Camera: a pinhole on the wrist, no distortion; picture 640 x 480 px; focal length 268.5 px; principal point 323.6 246.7 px. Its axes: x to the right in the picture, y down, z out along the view. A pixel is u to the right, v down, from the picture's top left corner.
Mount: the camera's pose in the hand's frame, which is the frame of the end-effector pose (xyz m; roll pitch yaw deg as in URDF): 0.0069 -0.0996 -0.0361 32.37 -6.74 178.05
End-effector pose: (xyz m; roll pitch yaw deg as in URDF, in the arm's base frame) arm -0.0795 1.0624 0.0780 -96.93 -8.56 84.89
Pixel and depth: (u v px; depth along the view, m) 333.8 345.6 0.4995
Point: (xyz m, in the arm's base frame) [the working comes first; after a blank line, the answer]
In the camera's frame: 0.0190 0.1840 0.4995

-0.5501 1.1673 0.0175
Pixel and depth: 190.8 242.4 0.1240
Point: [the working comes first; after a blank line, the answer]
In the camera's frame: -0.0613 -0.0020 0.1240

-0.1357 1.1451 0.1166
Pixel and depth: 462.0 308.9 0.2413
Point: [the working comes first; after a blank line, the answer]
In the camera's frame: 0.1244 0.0559 0.2413

-0.2969 0.9978 0.0542
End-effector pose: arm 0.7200 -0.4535 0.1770 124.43 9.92 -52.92
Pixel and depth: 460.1 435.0 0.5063
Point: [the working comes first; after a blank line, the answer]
In the camera's frame: 0.2574 0.3551 0.5063

0.2240 -0.5138 -0.2301
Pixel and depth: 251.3 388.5 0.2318
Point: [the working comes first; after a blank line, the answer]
In the camera's frame: -0.0624 0.1224 0.2318

0.6546 -0.5856 -0.0273
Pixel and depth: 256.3 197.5 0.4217
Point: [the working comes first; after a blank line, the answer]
In the camera's frame: -0.1057 -0.0773 0.4217

0.5568 -0.7737 0.1540
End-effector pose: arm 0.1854 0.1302 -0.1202 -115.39 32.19 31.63
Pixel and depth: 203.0 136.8 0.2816
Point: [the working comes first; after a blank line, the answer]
In the camera's frame: -0.1265 -0.1153 0.2816

0.1924 0.1939 -0.3609
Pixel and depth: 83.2 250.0 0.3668
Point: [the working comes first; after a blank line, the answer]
In the camera's frame: -0.3284 0.0045 0.3668

0.2841 0.4003 -0.4675
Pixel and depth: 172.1 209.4 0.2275
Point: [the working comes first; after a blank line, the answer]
In the camera's frame: -0.1284 -0.0316 0.2275

0.2104 0.2539 -0.2834
